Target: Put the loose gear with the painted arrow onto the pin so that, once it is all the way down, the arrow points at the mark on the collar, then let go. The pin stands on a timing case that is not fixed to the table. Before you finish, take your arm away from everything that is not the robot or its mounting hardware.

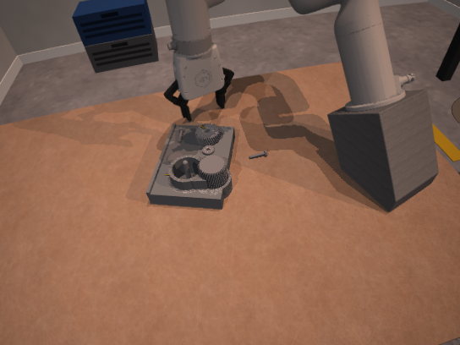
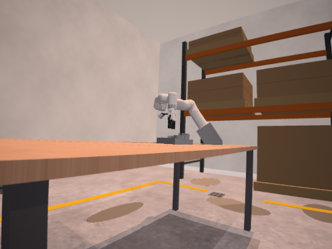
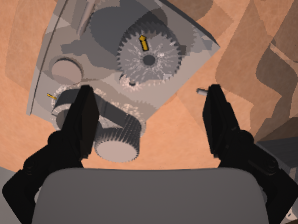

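My gripper is now 80 mm above the gear. From my hand the other things lie so: bolt (130 mm below, 120 mm behind, 70 mm to the left).
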